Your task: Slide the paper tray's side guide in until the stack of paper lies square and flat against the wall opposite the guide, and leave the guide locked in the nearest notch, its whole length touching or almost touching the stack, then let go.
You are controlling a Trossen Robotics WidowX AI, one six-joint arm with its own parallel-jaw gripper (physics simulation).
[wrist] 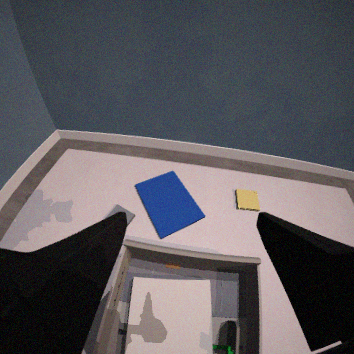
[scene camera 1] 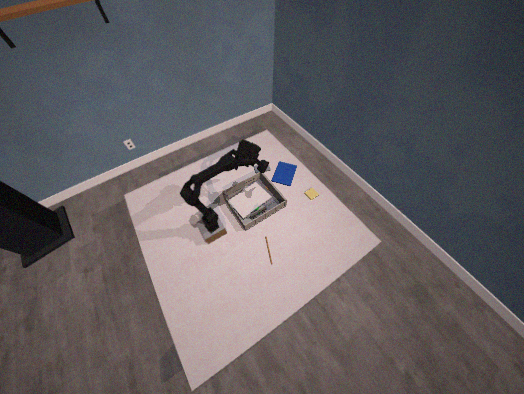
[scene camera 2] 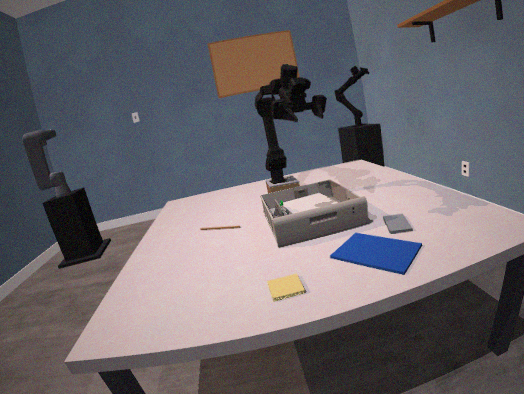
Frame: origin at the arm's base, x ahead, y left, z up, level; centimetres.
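Seen in the pictures: gripper, between the fingertips: [wrist: 192,219] [scene camera 1: 263,158] [scene camera 2: 310,118]; arm's base, origin of its link: [scene camera 1: 212,226] [scene camera 2: 277,181].
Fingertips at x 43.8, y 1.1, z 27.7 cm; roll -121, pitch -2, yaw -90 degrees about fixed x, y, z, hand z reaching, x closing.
Offsets run from my fingertips to a thing's top centre. "spot": to the spot under its first point.
The grey paper tray {dx -10.3, dy -1.2, dz -26.4 cm} [scene camera 1: 265,219] [scene camera 2: 300,231] [wrist: 200,254] sits on the table. The white paper stack {dx -12.2, dy +1.2, dz -31.9 cm} [scene camera 1: 245,200] [scene camera 2: 310,202] [wrist: 185,305] lies inside it, with a narrow strip of tray showing at its left in the wrist view. The side guide, with its green part {spot: dx -14.0, dy -10.2, dz -28.2 cm} [scene camera 1: 258,208] [scene camera 2: 281,203] [wrist: 222,349], is at the stack's right side in the wrist view. Its full length is cut off there, so contact and locking cannot be told. My gripper [scene camera 1: 256,165] [scene camera 2: 307,114] [wrist: 192,219] is wide open and empty, high above the tray, touching neither guide nor paper.
A blue booklet {dx +24.4, dy +3.0, dz -35.2 cm} [scene camera 1: 284,173] [scene camera 2: 377,253] [wrist: 170,205] and a yellow pad {dx +25.2, dy -23.7, dz -34.9 cm} [scene camera 1: 311,193] [scene camera 2: 286,287] [wrist: 247,199] lie beyond the tray. A grey flat block {dx +14.8, dy +18.5, dz -35.0 cm} [scene camera 2: 398,223] [wrist: 122,212] lies near its corner. A brown pencil {dx -26.0, dy -33.1, dz -35.3 cm} [scene camera 1: 268,250] [scene camera 2: 220,228] lies off one side.
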